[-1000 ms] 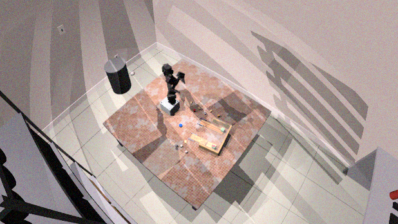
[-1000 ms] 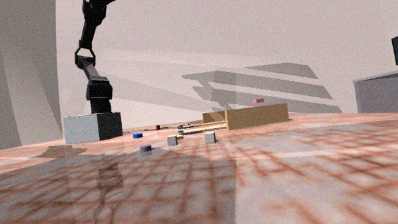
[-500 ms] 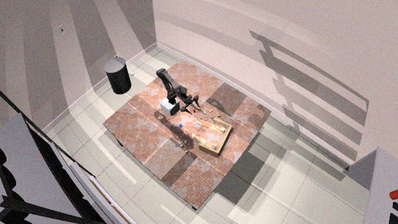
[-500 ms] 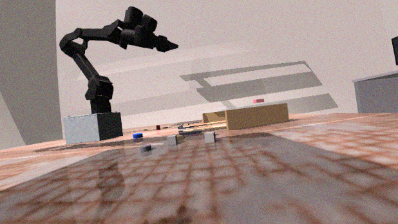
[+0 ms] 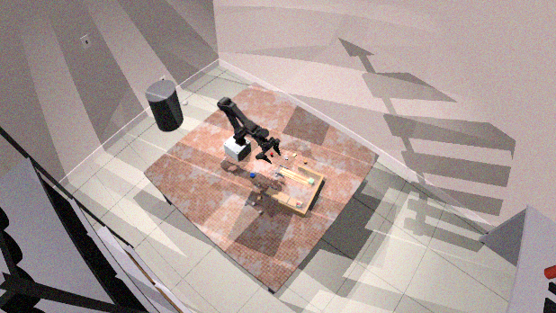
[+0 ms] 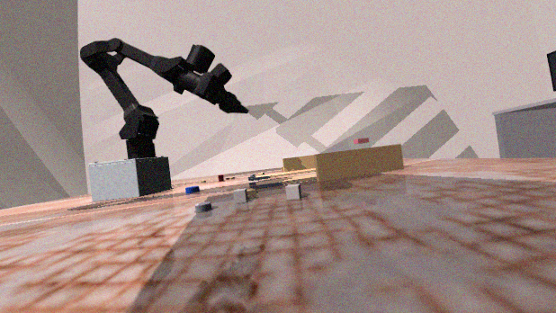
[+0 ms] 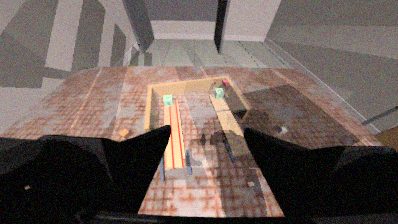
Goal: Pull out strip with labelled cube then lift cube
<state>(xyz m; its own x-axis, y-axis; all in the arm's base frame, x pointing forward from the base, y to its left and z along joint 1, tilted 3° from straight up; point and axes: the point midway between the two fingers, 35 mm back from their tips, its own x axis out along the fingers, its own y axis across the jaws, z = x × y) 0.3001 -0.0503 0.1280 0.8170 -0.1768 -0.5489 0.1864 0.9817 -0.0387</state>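
Now: gripper tip 19 cm above the red cube, 14 cm to the right of it and 11 cm past it. Also, from my gripper tip: speckled tan strip 20 cm below, 12 cm to the right, 9 cm ahead.
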